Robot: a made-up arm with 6 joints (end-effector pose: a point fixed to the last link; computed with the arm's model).
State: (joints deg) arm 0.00 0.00 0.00 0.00 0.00 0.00
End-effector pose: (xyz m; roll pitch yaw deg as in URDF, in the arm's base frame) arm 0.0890 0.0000 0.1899 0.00 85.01 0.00
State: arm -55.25 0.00 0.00 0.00 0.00 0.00
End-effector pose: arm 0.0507 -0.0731 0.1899 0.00 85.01 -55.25
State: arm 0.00 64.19 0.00 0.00 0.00 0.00
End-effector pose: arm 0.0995 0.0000 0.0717 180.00 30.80 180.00
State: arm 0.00 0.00 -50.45 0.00 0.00 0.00
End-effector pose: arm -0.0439 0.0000 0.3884 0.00 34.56 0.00
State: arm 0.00 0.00 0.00 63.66 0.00 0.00
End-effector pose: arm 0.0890 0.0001 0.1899 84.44 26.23 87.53
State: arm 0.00 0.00 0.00 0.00 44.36 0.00
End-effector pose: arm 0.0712 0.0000 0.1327 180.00 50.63 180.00
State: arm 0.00 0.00 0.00 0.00 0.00 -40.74
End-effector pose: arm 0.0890 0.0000 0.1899 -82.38 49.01 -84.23
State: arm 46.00 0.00 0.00 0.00 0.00 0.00
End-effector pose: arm 0.0618 0.0640 0.1899 0.00 85.01 46.00
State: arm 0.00 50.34 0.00 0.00 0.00 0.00
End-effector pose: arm 0.1087 0.0000 0.0970 180.00 44.65 180.00
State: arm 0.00 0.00 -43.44 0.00 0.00 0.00
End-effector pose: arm -0.0157 0.0000 0.3690 0.00 41.57 0.00
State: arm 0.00 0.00 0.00 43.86 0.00 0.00
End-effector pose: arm 0.0890 0.0001 0.1899 82.82 45.91 84.83
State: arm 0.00 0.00 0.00 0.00 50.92 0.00
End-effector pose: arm 0.0650 0.0000 0.1260 180.00 44.07 180.00
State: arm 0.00 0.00 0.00 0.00 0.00 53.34
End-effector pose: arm 0.0890 0.0000 0.1899 83.79 36.50 86.30
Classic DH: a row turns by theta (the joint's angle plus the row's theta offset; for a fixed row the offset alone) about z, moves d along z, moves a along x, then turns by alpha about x. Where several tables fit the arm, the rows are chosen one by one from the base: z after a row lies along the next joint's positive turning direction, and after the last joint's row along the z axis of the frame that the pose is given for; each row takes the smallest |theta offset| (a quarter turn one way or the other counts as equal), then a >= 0, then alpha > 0; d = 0 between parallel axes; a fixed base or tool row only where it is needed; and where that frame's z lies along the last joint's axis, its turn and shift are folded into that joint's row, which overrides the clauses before.
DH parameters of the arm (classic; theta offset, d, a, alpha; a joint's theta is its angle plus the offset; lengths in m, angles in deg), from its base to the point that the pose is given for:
joint 1: 0 0.1224 0 -90
joint 2: 7.78 0 -0.1899 0
joint 3: 77.23 0 -0.0176 90
joint 4: 0 0.2004 0 -90
joint 5: 0 0 0.0001 90
joint 6: 0 0.0793 0 0

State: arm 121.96 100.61 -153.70 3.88 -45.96 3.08
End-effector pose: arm -0.0665 0.1139 0.5589 1.34 -14.18 127.91
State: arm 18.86 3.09 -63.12 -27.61 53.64 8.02
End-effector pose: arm -0.0346 -0.0431 0.3659 -14.49 75.89 -18.65
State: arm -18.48 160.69 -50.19 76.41 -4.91 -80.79
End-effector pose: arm 0.1211 -0.0473 -0.1140 -176.37 -14.68 166.08
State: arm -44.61 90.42 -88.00 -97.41 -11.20 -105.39
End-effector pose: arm 0.2273 -0.2029 0.3384 87.24 -66.82 59.04
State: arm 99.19 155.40 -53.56 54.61 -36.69 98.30
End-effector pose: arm 0.0069 0.1986 -0.0902 146.88 1.06 127.80
